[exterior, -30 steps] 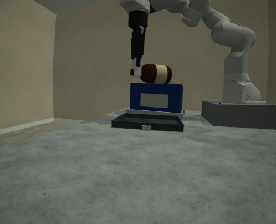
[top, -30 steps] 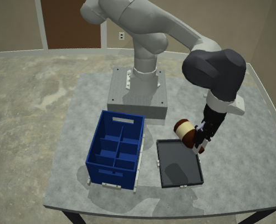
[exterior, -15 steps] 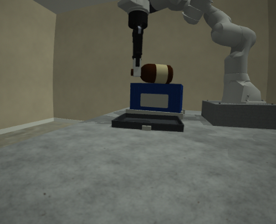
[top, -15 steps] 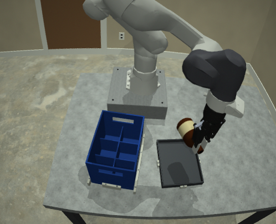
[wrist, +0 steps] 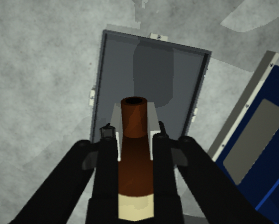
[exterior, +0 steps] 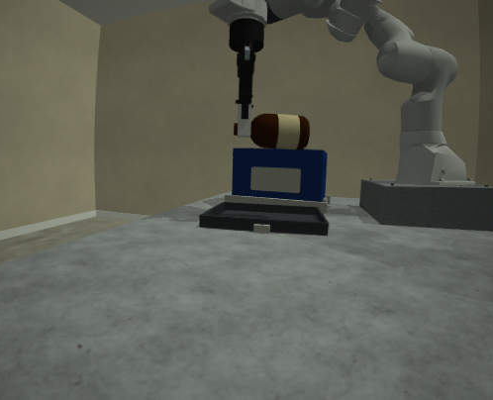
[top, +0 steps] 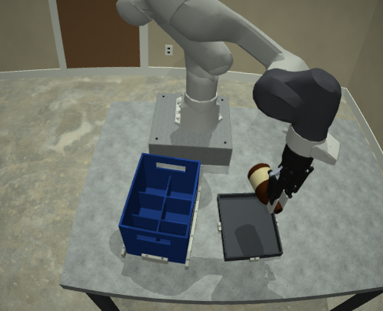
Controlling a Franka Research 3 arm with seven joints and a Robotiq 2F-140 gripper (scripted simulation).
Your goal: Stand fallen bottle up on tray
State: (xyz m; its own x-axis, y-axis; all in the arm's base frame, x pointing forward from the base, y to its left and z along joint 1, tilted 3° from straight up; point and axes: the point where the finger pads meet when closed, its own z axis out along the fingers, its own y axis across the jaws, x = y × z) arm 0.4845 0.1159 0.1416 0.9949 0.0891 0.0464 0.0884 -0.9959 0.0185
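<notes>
Now: the brown bottle 5 cm behind my hand, 1 cm to the right of it and 2 cm below it. Also, from my hand: blue crate 11 cm behind, 30 cm to the right, 13 cm below; dark grey tray 6 cm behind, 2 cm to the right, 21 cm below.
</notes>
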